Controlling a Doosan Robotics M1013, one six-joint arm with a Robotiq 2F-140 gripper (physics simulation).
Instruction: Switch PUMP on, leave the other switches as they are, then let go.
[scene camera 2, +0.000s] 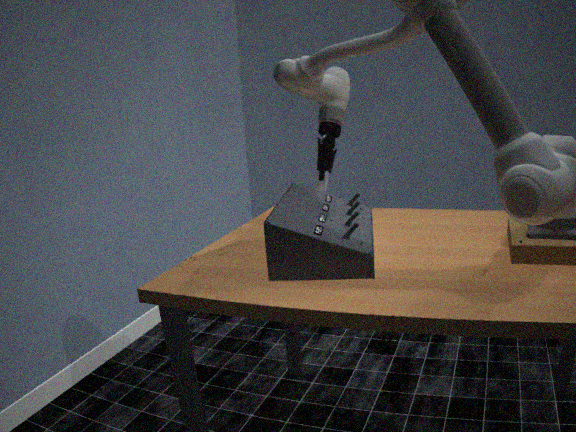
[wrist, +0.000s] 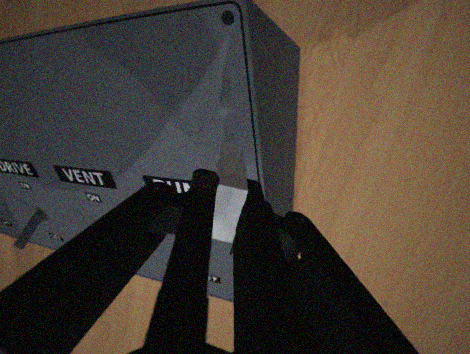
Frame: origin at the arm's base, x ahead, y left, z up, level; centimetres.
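Seen in the pictures: gripper, fingertip midpoint: (scene camera 2: 320, 191) (wrist: 226, 163); arm's base, link origin: (scene camera 2: 555, 230).
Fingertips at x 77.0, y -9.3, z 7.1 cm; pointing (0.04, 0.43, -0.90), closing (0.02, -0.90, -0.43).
Pixels of each thing's top centre, then the offset from my fingertips to it. Level surfaces: height alone.
- VENT label, top centre: (wrist: 80, 177) dy +15.0, dx -7.5, dz -1.1 cm
- DRIVE label, top centre: (wrist: 10, 168) dy +26.5, dx -11.1, dz -1.1 cm
- far lever, top centre: (scene camera 2: 354, 192) dy +1.1, dx -12.0, dz +0.1 cm
- DRIVE lever, top centre: (wrist: 12, 237) dy +24.0, dx -19.0, dz +0.1 cm
- wooden table, surface height: dz -12.5 cm
The grey sloped switch box (scene camera 2: 320, 255) (wrist: 125, 95) stands on the table. Its PUMP label (wrist: 172, 185) is partly covered by the fingers. The VENT label (wrist: 85, 177) and DRIVE label (wrist: 18, 168) show to its left. In the scene view the far lever (scene camera 2: 354, 199), in line with the PUMP end, leans away from the labels, like the others. The PUMP lever is hidden in the wrist view. The DRIVE lever (wrist: 30, 229) leans toward its OFF mark. My gripper (scene camera 2: 324, 184) (wrist: 226, 163) is shut on nothing, with its pale tip over the PUMP label area, on the label side of the levers.
The wooden table (scene camera 2: 430, 295) (wrist: 380, 150) carries the box and, at the right, the arm's base block (scene camera 2: 542, 254). The other levers (scene camera 2: 353, 207) (scene camera 2: 352, 219) (scene camera 2: 351, 231) stand in a row nearer the scene camera. A wall (scene camera 2: 125, 150) rises behind the left side.
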